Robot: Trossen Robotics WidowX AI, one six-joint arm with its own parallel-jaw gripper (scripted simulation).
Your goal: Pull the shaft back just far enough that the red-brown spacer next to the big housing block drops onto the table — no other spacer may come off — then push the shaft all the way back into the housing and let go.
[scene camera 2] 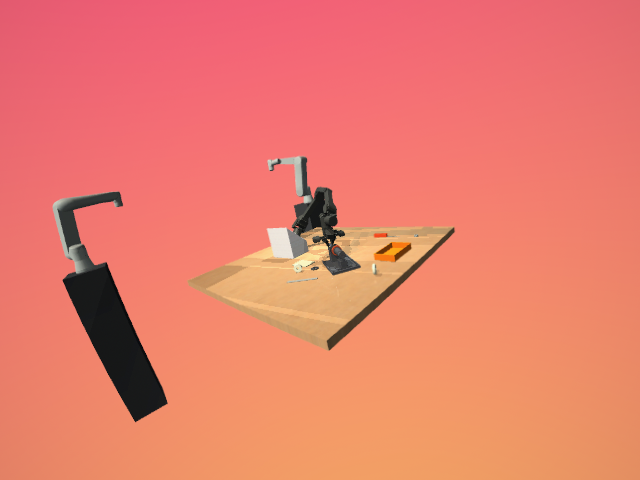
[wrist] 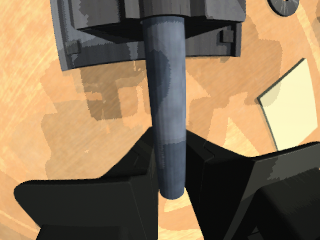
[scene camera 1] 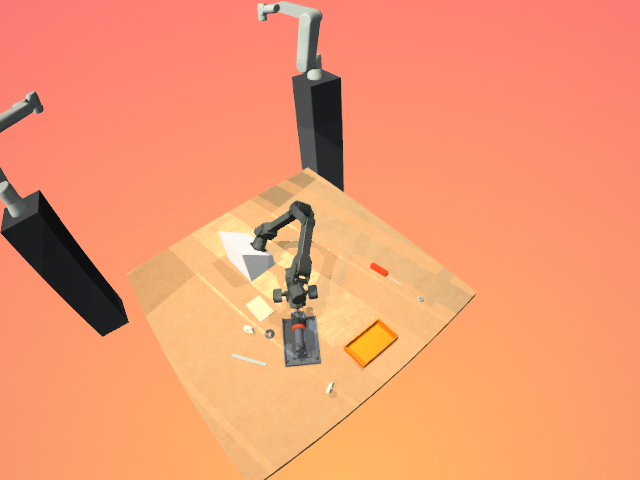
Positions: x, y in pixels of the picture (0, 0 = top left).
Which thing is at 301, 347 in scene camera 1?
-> A dark base plate.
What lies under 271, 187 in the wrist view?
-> My gripper.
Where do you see a blue-grey shaft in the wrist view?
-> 164, 37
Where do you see an orange tray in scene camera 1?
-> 377, 337
